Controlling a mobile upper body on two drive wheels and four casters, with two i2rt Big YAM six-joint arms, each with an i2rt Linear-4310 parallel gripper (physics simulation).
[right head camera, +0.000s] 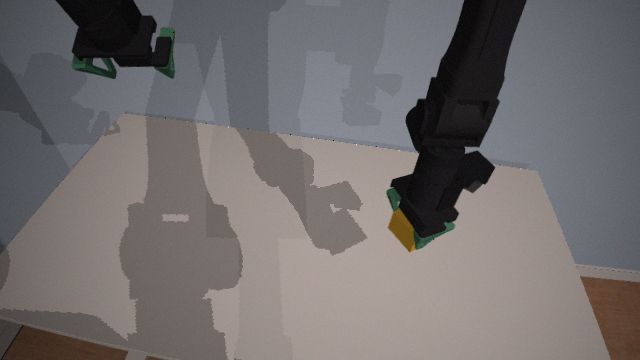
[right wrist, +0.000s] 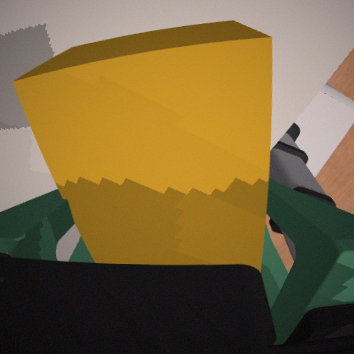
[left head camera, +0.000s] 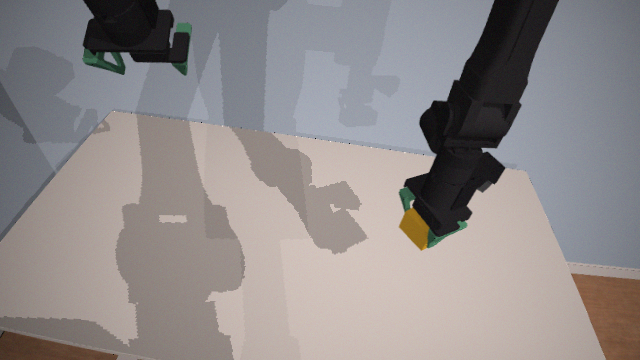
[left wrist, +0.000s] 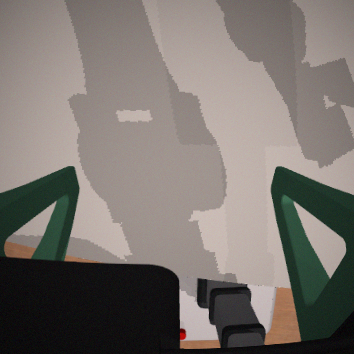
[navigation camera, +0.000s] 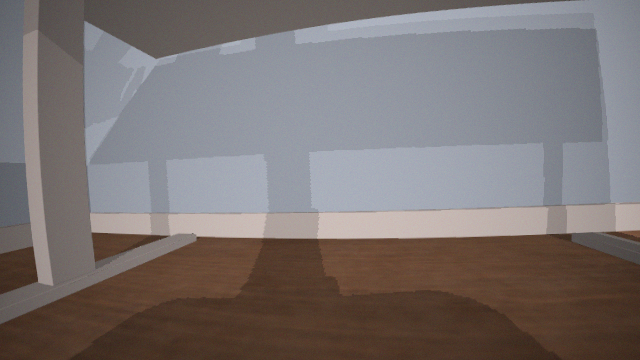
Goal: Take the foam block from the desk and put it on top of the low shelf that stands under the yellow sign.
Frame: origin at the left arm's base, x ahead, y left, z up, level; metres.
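Seen in the pictures: left gripper, between the fingertips: [right head camera: 144, 75] [left head camera: 155, 71] [left wrist: 174, 176]; right gripper, between the fingertips: [right head camera: 409, 234] [right wrist: 175, 177] [left head camera: 419, 233].
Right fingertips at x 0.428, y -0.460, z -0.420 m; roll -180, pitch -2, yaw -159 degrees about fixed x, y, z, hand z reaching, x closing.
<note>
Offsets run from my right fingertips to a thing's top centre. "spot": to the spot under its first point. Level surfaces: height alone.
The yellow foam block {dx +0.010, dy -0.017, dz +0.046 m} [left head camera: 414, 229] [right head camera: 402, 231] [right wrist: 165, 125] is between the green fingers of my right gripper [left head camera: 419, 222] [right head camera: 407, 224], which is shut on it. The block is held above the desk {dz -0.270 m} [left head camera: 400, 310] [right head camera: 400, 310], whose pale top carries the shadows of the arms. In the right wrist view the block fills much of the picture, and its lower end is hidden by the black gripper body. My left gripper [left head camera: 150, 70] [right head camera: 140, 74] [left wrist: 174, 176] is open and empty, high up at the upper left of both head views. The low shelf and the yellow sign do not show in these views.
A blue-grey wall [left head camera: 320, 65] [navigation camera: 400, 175] stands behind the desk. In the navigation camera, a desk leg {spot: dx +0.305, dy +0.764, dz -0.697 m} [navigation camera: 65, 150] stands at the left on a foot bar [navigation camera: 135, 255], and another foot bar [navigation camera: 607, 242] lies at the right. The desk's underside [navigation camera: 200, 20] spans the top.
</note>
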